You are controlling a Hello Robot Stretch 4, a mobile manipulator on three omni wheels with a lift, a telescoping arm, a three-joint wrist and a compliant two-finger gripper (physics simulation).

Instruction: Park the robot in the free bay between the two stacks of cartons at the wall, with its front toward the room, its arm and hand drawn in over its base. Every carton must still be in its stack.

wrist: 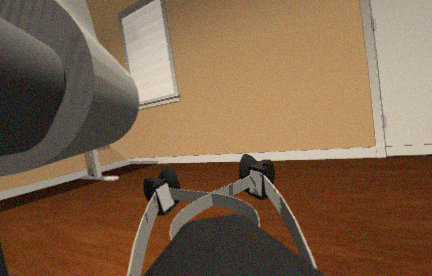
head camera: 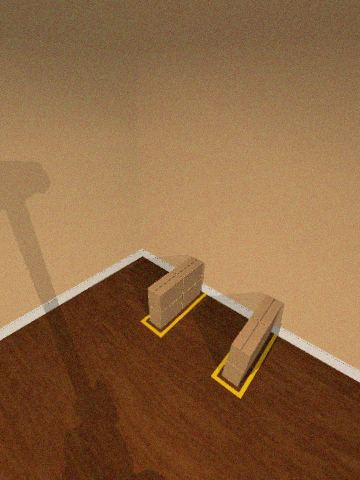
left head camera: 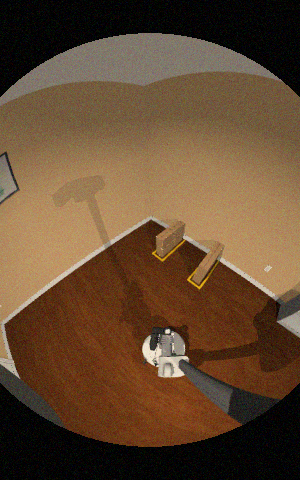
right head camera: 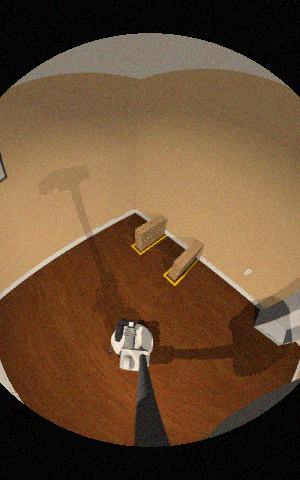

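Note:
The left stack of cartons [head camera: 175,294] [left head camera: 170,238] [right head camera: 149,234] stands upright inside a yellow floor outline with its far end at the wall, near the room corner. The right stack of cartons [head camera: 254,340] [left head camera: 208,263] [right head camera: 186,259] stands upright in its own yellow outline. The bay [head camera: 210,320] is the dark strip of floor between them. The robot's round white base [left head camera: 149,348] [right head camera: 118,344] is out on the floor, in front of the stacks and apart from them. The arm is drawn in over the base. My gripper [wrist: 209,175] is open, its fingertips apart with nothing between them.
A white baseboard [head camera: 320,351] [left head camera: 55,285] runs along both walls to the corner. A white open cabinet [right head camera: 280,320] stands at the right wall. The robot's shadow falls on the floor and left wall. A window [wrist: 150,55] and a white door [wrist: 407,75] show in the wrist view.

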